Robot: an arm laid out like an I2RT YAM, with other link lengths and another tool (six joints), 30 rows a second.
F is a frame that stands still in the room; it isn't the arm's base.
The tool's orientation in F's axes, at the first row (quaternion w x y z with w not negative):
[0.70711 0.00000 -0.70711 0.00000]
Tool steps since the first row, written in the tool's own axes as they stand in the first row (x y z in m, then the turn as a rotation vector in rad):
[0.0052 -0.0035 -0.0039 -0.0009 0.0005 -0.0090]
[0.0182 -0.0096 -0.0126 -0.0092 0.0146 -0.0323]
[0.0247 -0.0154 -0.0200 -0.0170 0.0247 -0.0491]
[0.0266 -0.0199 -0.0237 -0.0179 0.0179 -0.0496]
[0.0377 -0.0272 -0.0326 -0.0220 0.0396 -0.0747]
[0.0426 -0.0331 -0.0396 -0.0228 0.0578 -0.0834]
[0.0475 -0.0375 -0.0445 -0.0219 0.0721 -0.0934]
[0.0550 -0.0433 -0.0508 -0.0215 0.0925 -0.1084]
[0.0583 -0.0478 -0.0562 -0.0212 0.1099 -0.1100]
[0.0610 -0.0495 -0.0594 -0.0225 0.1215 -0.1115]
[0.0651 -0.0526 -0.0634 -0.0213 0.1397 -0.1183]
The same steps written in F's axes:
[0.0039 -0.0035 0.0052 0.0090 0.0005 -0.0009]
[0.0126 -0.0096 0.0182 0.0323 0.0146 -0.0092]
[0.0200 -0.0154 0.0247 0.0491 0.0247 -0.0170]
[0.0237 -0.0199 0.0266 0.0496 0.0179 -0.0179]
[0.0326 -0.0272 0.0377 0.0747 0.0396 -0.0220]
[0.0396 -0.0331 0.0426 0.0834 0.0578 -0.0228]
[0.0445 -0.0375 0.0475 0.0934 0.0721 -0.0219]
[0.0508 -0.0433 0.0550 0.1084 0.0925 -0.0215]
[0.0562 -0.0478 0.0583 0.1100 0.1099 -0.0212]
[0.0594 -0.0495 0.0610 0.1115 0.1215 -0.0225]
[0.0634 -0.0526 0.0651 0.1183 0.1397 -0.0213]

